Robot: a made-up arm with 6 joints. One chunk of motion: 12 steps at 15 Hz.
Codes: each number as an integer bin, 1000 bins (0 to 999) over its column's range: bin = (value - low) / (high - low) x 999, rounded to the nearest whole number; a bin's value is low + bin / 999 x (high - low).
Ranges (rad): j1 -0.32..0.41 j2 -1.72..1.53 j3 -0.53..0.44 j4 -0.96..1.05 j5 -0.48..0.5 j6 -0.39..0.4
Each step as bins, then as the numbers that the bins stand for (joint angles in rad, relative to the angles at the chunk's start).
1 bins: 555 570 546 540 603 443
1 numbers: 0.0856 0.1344 0.0002 0.1265 0.1115 -0.0397
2 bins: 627 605 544 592 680 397
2 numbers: 0.1382 0.2482 -0.0018 0.2311 0.1871 -0.0761
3 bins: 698 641 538 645 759 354
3 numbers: 0.1901 0.3653 -0.0076 0.3377 0.2646 -0.1101
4 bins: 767 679 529 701 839 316
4 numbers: 0.2405 0.4890 -0.0164 0.4504 0.3430 -0.1401
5 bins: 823 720 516 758 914 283
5 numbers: 0.2814 0.6223 -0.0290 0.5651 0.4166 -0.1662
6 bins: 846 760 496 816 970 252
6 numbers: 0.2982 0.7525 -0.0484 0.6818 0.4716 -0.1907
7 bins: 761 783 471 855 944 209
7 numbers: 0.2361 0.8273 -0.0727 0.7603 0.4460 -0.2247
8 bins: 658 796 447 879 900 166
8 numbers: 0.1608 0.8696 -0.0960 0.8086 0.4029 -0.2587
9 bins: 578 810 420 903 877 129
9 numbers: 0.1024 0.9151 -0.1222 0.8568 0.3803 -0.2880
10 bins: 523 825 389 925 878 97
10 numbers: 0.0622 0.9639 -0.1523 0.9011 0.3813 -0.3133
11 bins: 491 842 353 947 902 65
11 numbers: 0.0388 1.0192 -0.1872 0.9454 0.4048 -0.3386
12 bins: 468 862 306 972 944 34
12 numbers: 0.0220 1.0843 -0.2329 0.9957 0.4460 -0.3631
